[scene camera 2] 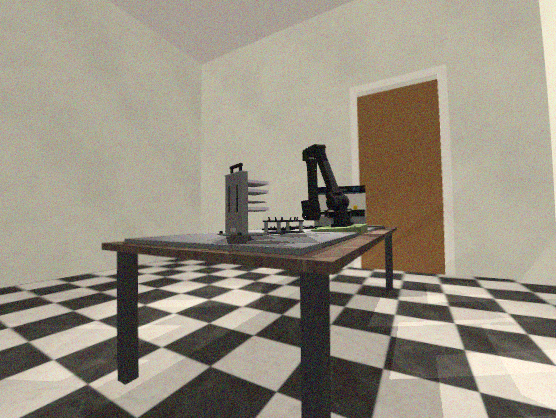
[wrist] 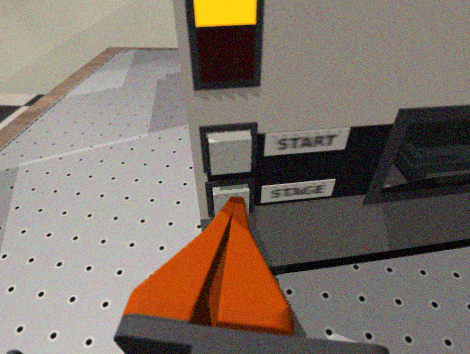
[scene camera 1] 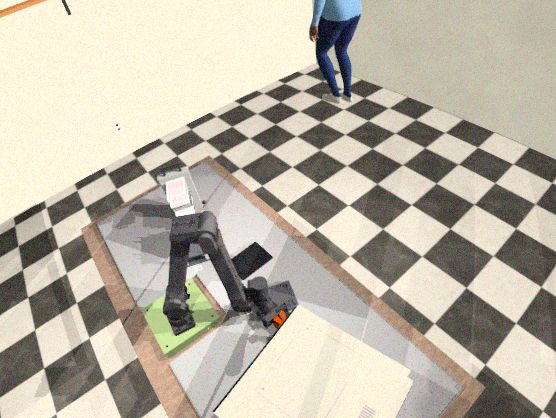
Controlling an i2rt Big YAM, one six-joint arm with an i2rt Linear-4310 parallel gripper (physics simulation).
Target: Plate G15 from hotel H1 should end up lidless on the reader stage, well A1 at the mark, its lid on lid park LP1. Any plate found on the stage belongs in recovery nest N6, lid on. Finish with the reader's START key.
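Pixels of known places: gripper, fingertip midpoint: (wrist: 237, 205); arm's base, origin of the base link: (scene camera 2: 342, 225) (scene camera 1: 181, 319).
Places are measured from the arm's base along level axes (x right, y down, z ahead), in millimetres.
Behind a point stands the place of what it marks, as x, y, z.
Observation:
My gripper (scene camera 1: 280, 319) (wrist: 237, 205) @[308, -61, 323] is shut and empty, its orange fingertips overlapping the lower part of the STAGE key (wrist: 221, 198) @[304, -67, 331] in the wrist view; contact cannot be told. The START key (wrist: 230, 153) @[305, -96, 325] is just above, uncovered. The reader (scene camera 1: 320, 365) @[507, -270, 308] (wrist: 325, 65) @[327, -129, 292] has a yellow lamp (wrist: 225, 12) @[310, -150, 328] lit above a dark red one. A dark ridged part (wrist: 430, 157) @[344, -83, 232] shows inside the reader's opening at the right. The hotel (scene camera 2: 236, 205) @[-579, -100, 212] holds several stacked pale plates (scene camera 1: 177, 192) @[-447, -212, 214] (scene camera 2: 258, 191) @[-487, -162, 172]. Plate labels, the A1 mark and lid park LP1 cannot be made out.
The arm stands on a green base (scene camera 1: 155, 320) @[-50, -2, -93] (scene camera 2: 340, 228) @[-145, 7, -51]. A black rectangular pad (scene camera 1: 252, 260) @[-97, 14, 363] lies between hotel and reader. A grey fixture (scene camera 1: 286, 291) @[115, 12, 406] is close behind the gripper. A low dark rack (scene camera 2: 280, 226) @[-384, -9, 133] stands beside the hotel. A person (scene camera 1: 340, 40) stands beyond the table.

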